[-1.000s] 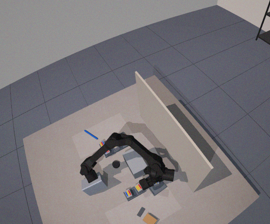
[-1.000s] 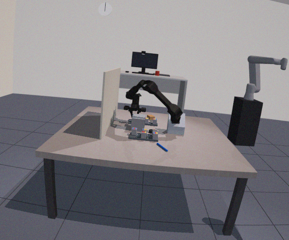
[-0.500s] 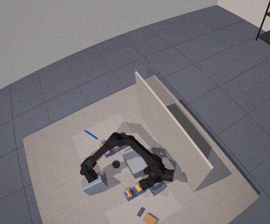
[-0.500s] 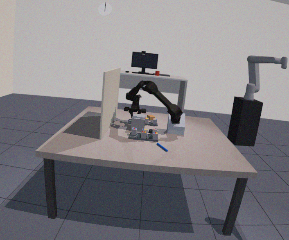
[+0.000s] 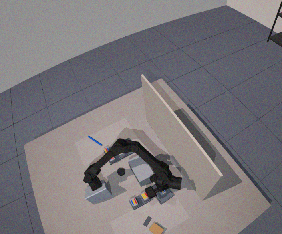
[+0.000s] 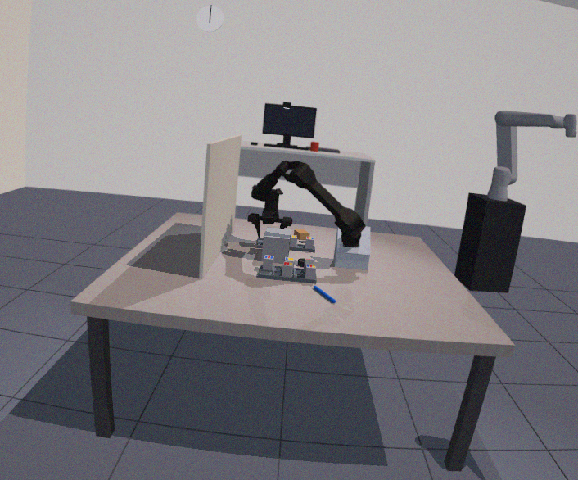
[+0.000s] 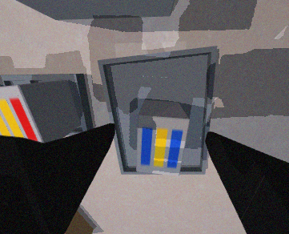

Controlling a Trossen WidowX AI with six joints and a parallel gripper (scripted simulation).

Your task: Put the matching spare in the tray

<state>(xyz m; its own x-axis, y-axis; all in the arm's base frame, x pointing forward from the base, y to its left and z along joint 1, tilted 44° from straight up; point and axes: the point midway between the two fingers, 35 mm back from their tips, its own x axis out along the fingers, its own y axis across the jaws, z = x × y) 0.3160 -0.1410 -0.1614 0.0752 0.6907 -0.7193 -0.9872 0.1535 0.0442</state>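
My gripper tip is now 20 mm above the dark grey tray. Also, from my gripper tip: orange block (170 mm to the right, 160 mm behind, 10 mm below); black round object (260 mm to the left, 140 mm behind, 20 mm below); mounted unit (180 mm to the left, 30 mm behind, 30 mm above).
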